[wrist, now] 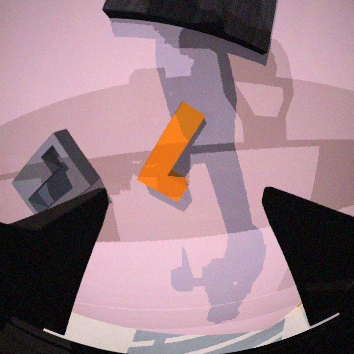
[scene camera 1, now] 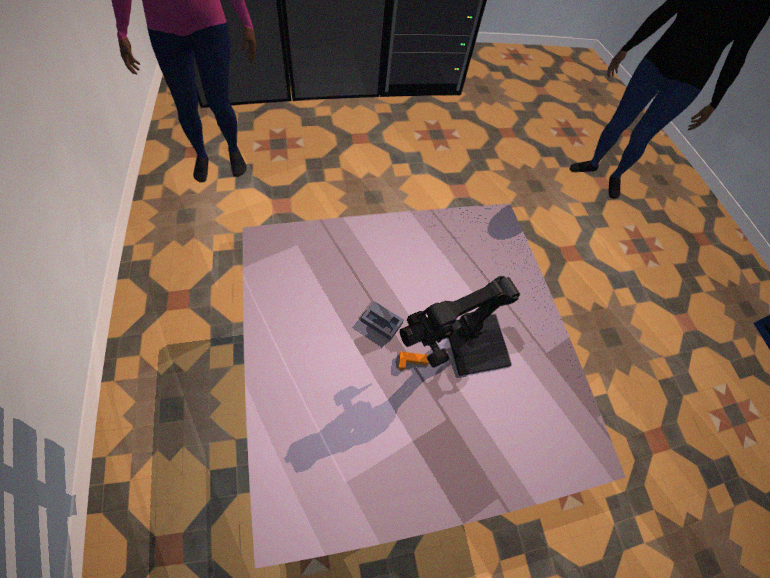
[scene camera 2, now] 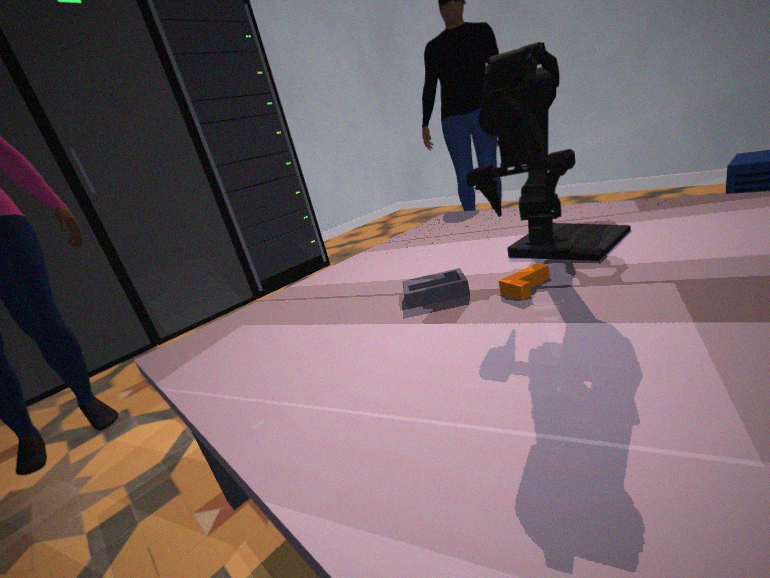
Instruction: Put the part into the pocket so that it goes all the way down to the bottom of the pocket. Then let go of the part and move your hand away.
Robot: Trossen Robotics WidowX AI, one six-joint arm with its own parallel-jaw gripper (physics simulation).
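Seen in the pictures: gripper, fingertip midpoint: [wrist: 186, 195] [scene camera 1: 423, 347] [scene camera 2: 523, 213]; arm's base, origin of the base link: [scene camera 1: 465, 332] [scene camera 2: 540, 240].
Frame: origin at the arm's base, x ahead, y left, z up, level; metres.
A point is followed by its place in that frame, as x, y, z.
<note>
The orange L-shaped part [scene camera 1: 410, 358] @[0.252, 0.025, 0.006] [scene camera 2: 522, 283] @[0.289, 0.039, 0.006] [wrist: 168, 149] @[0.236, 0.025, 0.006] lies flat on the table, apart from the grey block. The grey block [scene camera 1: 376, 329] @[0.327, -0.130, -0.005] [scene camera 2: 440, 296] @[0.325, -0.128, -0.011] [wrist: 81, 159] @[0.259, -0.097, -0.010] stands on the table beside the part, to its left in the wrist view. Its pocket [wrist: 49, 184] @[0.307, -0.173, -0.019] opens upward and is empty. My gripper [wrist: 186, 195] @[0.230, 0.038, 0.130] is open, with nothing between its fingers, and hangs above the table. In the wrist view the part shows beyond and between the two fingertips, and the left finger hides a near edge of the block.
The arm's black base plate [scene camera 1: 480, 349] @[-0.024, 0.084, -0.006] [scene camera 2: 572, 241] @[0.009, 0.075, -0.005] [wrist: 195, 22] @[0.076, 0.047, -0.004] stands close to the part. The pink table top [scene camera 1: 292, 510] @[0.801, 0.363, -0.024] [scene camera 2: 373, 385] @[0.624, -0.098, -0.024] carries the arm's shadow. Beyond the table are two people, dark server cabinets [scene camera 1: 335, 49] [scene camera 2: 99, 161] and a blue box [scene camera 2: 749, 171].
</note>
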